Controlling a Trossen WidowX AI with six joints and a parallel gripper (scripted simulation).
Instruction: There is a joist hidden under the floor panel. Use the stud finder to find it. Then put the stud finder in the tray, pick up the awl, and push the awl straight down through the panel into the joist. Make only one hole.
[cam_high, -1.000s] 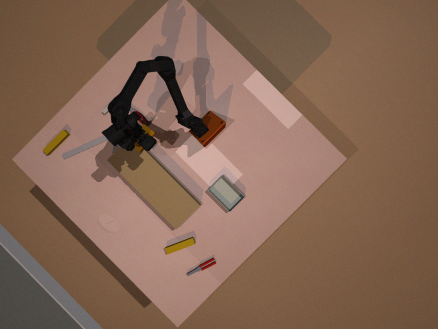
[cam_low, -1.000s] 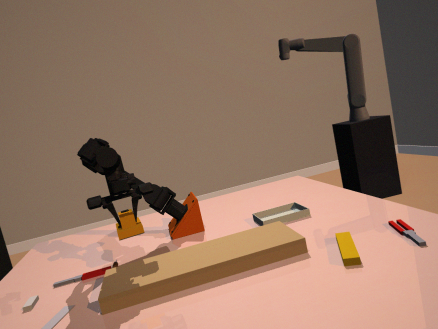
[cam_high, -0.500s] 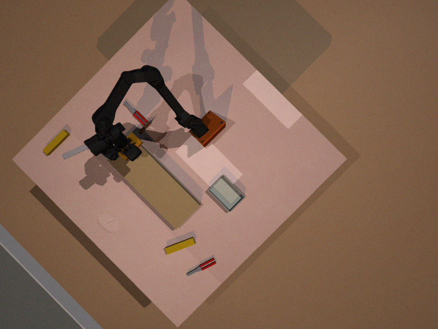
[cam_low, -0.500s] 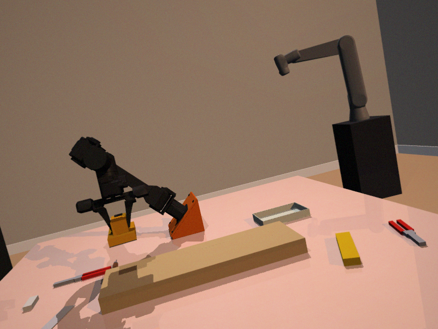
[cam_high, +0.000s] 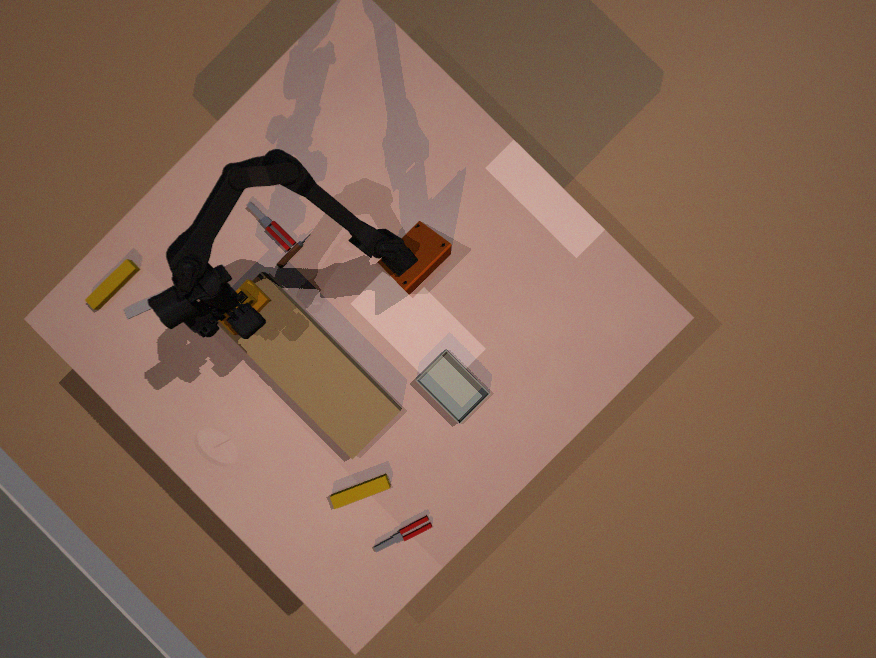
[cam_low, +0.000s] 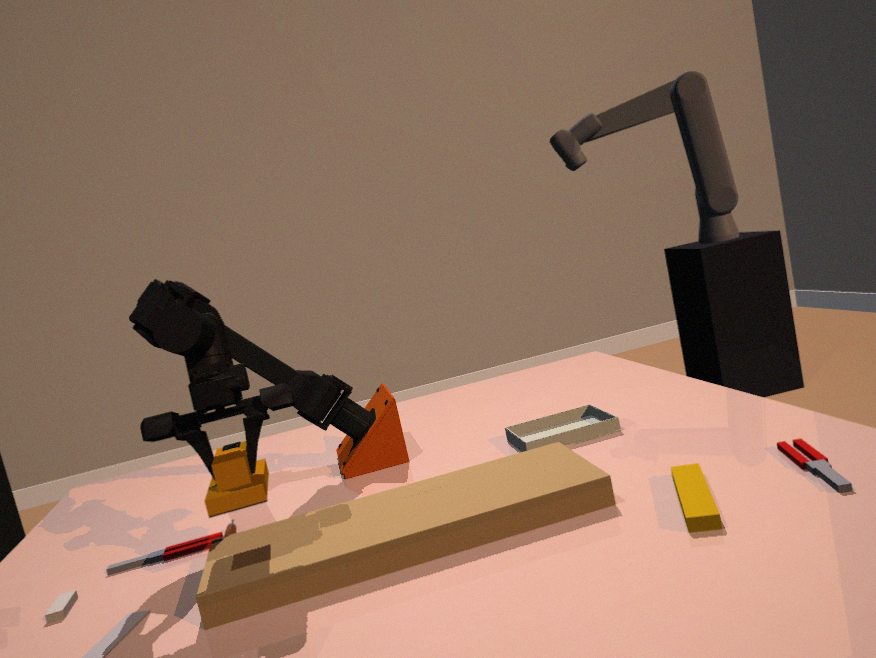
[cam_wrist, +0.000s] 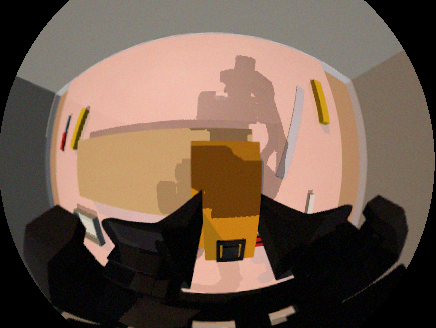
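My gripper tip is 4 cm past the indicator window and 3 cm below it. From my gripper tip the other things lie so: grey bar: 15 cm ahead, 20 cm to the right, 14 cm below; then awl: 19 cm behind, 7 cm to the right, 13 cm below; then stud finder: 2 cm behind, 2 cm above.
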